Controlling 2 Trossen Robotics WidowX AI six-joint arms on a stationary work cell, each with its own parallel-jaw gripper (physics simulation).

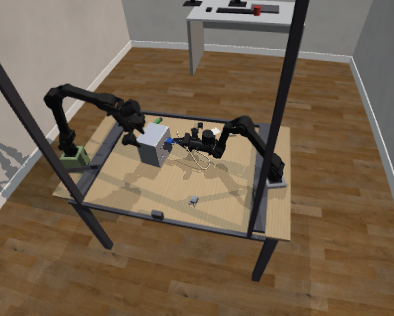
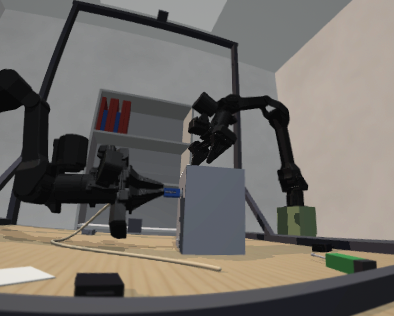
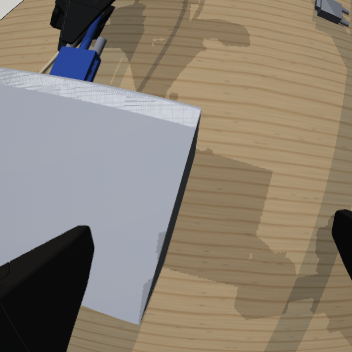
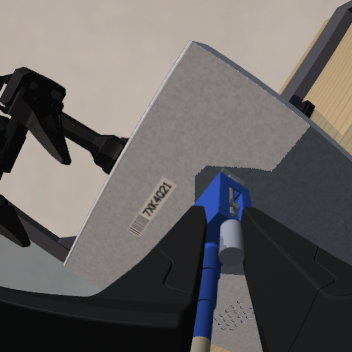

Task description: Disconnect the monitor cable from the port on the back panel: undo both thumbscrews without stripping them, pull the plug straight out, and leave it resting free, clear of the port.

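Places are measured from the left arm's base along level axes (x ahead, y left, z up), in centimetres.
Pixels of known places: left gripper, fingertip midpoint: (image 1: 142,140) (image 3: 217,232) (image 4: 44,206); right gripper, fingertip midpoint: (image 1: 173,139) (image 2: 163,189) (image 3: 64,46) (image 4: 221,218); left arm's base, link origin: (image 1: 71,152); right arm's base, link origin: (image 1: 274,178).
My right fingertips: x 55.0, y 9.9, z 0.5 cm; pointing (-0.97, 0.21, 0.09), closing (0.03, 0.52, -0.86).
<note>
Ahead of a thing's pixels: the offset from my right fingertips to its middle. "spot": to the spot under its first point.
The grey box {dz -3.8, dx -10.4, dy -0.6 cm} (image 1: 154,134) (image 2: 215,210) (image 3: 100,165) stands on the table, its back panel {spot: dz +3.3, dx -3.4, dy +2.4 cm} (image 4: 175,110) facing my right arm. The blue plug {dz -0.5, dx -0.4, dy -1.3 cm} (image 1: 169,141) (image 2: 172,192) (image 3: 72,63) (image 4: 212,197) is against or very near the panel; its seating depth is hidden. A grey thumbscrew {spot: dz -0.3, dx -0.4, dy -3.0 cm} (image 3: 100,46) (image 4: 231,242) shows on one side; the other is hidden. The pale cable (image 1: 202,168) (image 2: 140,256) (image 4: 200,344) loops on the table. My right gripper (image 1: 174,142) (image 2: 163,191) (image 4: 221,218) is shut on the plug's rear. My left gripper (image 2: 202,163) (image 3: 217,232) (image 4: 44,206) is open above the box.
A loose grey connector {dz -11.4, dx +12.5, dy -31.2 cm} (image 1: 194,200) (image 3: 330,11) lies toward the table's front. A green-handled tool {dz -11.3, dx -16.0, dy +25.4 cm} (image 1: 158,121) (image 2: 342,263) lies behind the box. A white card {dz -12.2, dx +21.2, dy +19.0 cm} (image 1: 215,131) (image 2: 25,275) and a small black block {dz -11.4, dx +13.1, dy +24.4 cm} (image 1: 200,125) (image 2: 99,284) lie near the back edge.
</note>
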